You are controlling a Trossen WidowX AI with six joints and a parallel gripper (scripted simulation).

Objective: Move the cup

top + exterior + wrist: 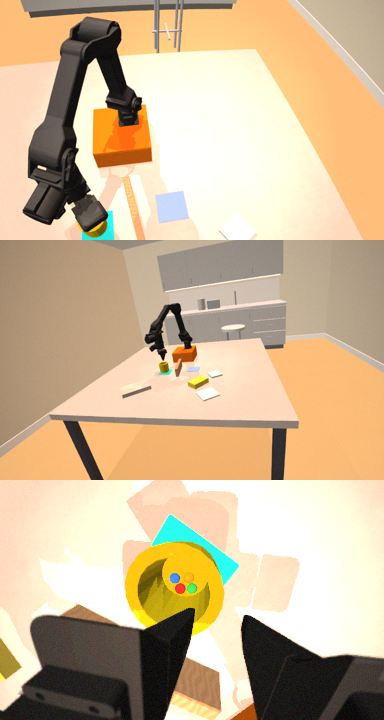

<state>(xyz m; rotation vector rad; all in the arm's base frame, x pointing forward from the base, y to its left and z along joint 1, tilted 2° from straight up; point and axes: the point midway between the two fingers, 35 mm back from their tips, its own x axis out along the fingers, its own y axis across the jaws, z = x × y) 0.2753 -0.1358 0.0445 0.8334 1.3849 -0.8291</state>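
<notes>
Right now my gripper tip is 5 cm above the yellow cup, 3 cm short of it and 1 cm to the right of it. Also, from my gripper tip: red marble: 7 cm below, 3 cm ahead, 2 cm to the left; then cyan pad: 10 cm below, 3 cm ahead, 1 cm to the left; then green marble: 7 cm below, 2 cm to the left, 2 cm ahead.
</notes>
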